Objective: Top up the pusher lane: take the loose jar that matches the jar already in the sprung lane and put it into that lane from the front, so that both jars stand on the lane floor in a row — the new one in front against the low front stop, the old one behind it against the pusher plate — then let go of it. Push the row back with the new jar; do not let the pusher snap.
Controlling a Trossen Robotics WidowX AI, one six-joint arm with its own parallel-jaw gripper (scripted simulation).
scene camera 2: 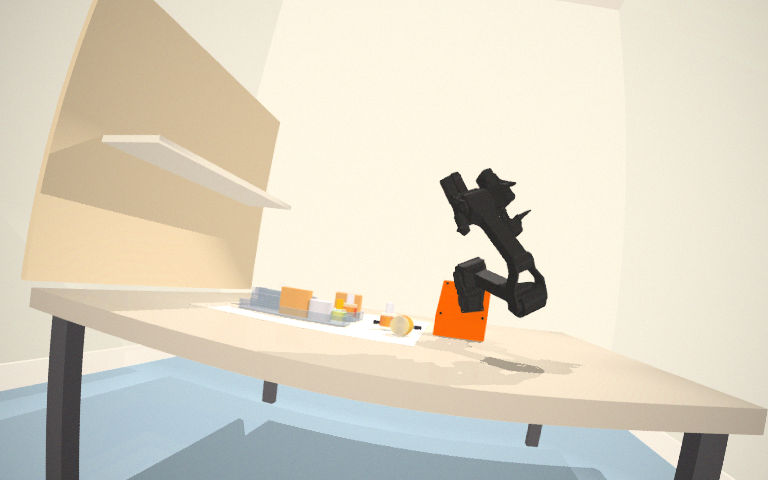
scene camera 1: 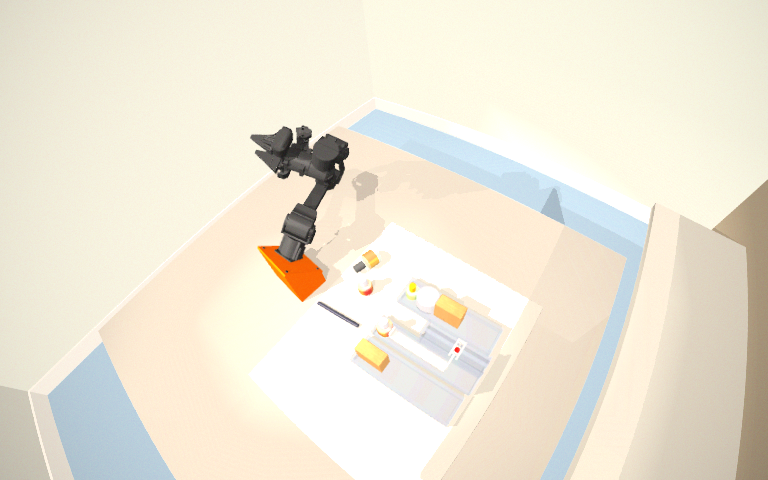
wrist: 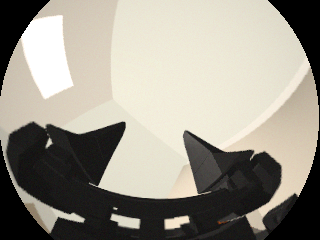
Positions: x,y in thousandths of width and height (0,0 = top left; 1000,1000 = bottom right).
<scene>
My gripper (scene camera 1: 330,301) is open and holds nothing.
My gripper shows as well in scene camera 2 (scene camera 2: 682,411) and in the wrist view (wrist: 486,540).
</scene>
